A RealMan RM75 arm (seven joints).
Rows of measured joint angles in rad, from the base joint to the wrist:
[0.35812, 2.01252, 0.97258, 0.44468, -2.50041, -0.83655, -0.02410]
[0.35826, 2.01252, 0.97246, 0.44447, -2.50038, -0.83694, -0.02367]
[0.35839, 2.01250, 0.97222, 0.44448, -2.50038, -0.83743, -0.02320]
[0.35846, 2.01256, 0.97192, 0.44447, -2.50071, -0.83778, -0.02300]
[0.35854, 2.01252, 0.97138, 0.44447, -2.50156, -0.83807, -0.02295]
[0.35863, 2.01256, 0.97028, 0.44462, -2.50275, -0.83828, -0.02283]
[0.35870, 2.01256, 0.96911, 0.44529, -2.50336, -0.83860, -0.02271]
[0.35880, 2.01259, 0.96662, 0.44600, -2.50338, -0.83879, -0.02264]
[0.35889, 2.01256, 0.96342, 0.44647, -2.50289, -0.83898, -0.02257]
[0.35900, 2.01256, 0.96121, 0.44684, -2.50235, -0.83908, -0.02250]
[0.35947, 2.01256, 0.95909, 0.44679, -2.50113, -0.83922, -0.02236]
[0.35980, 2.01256, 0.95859, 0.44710, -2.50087, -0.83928, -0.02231]
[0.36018, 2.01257, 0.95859, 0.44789, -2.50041, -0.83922, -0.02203]
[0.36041, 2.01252, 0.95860, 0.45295, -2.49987, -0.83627, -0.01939]
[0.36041, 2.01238, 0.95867, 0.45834, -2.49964, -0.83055, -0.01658]
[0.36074, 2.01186, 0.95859, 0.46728, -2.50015, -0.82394, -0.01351]
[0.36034, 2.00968, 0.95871, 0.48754, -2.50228, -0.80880, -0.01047]
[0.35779, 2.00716, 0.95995, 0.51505, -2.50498, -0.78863, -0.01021]
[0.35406, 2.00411, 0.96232, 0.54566, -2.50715, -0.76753, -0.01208]
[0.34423, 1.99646, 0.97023, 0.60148, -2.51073, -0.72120, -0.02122]
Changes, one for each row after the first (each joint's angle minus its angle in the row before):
[0.00014, 0.00000, -0.00012, -0.00021, 0.00003, -0.00039, 0.00043]
[0.00013, -0.00002, -0.00024, 0.00001, 0.00000, -0.00049, 0.00047]
[0.00007, 0.00006, -0.00030, -0.00001, -0.00033, -0.00035, 0.00020]
[0.00008, -0.00004, -0.00054, 0.00000, -0.00085, -0.00029, 0.00005]
[0.00009, 0.00004, -0.00110, 0.00015, -0.00119, -0.00021, 0.00012]
[0.00007, 0.00000, -0.00117, 0.00067, -0.00061, -0.00032, 0.00012]
[0.00010, 0.00003, -0.00249, 0.00071, -0.00002, -0.00019, 0.00007]
[0.00009, -0.00003, -0.00320, 0.00047, 0.00049, -0.00019, 0.00007]
[0.00011, 0.00000, -0.00221, 0.00037, 0.00054, -0.00010, 0.00007]
[0.00047, 0.00000, -0.00212, -0.00005, 0.00122, -0.00014, 0.00014]
[0.00033, 0.00000, -0.00050, 0.00031, 0.00026, -0.00006, 0.00005]
[0.00038, 0.00001, 0.00000, 0.00079, 0.00046, 0.00006, 0.00028]
[0.00023, -0.00005, 0.00001, 0.00506, 0.00054, 0.00295, 0.00264]
[0.00000, -0.00014, 0.00007, 0.00539, 0.00023, 0.00572, 0.00281]
[0.00033, -0.00052, -0.00008, 0.00894, -0.00051, 0.00661, 0.00307]
[-0.00040, -0.00218, 0.00012, 0.02026, -0.00213, 0.01514, 0.00304]
[-0.00255, -0.00252, 0.00124, 0.02751, -0.00270, 0.02017, 0.00026]
[-0.00373, -0.00305, 0.00237, 0.03061, -0.00217, 0.02110, -0.00187]
[-0.00983, -0.00765, 0.00791, 0.05582, -0.00358, 0.04633, -0.00914]

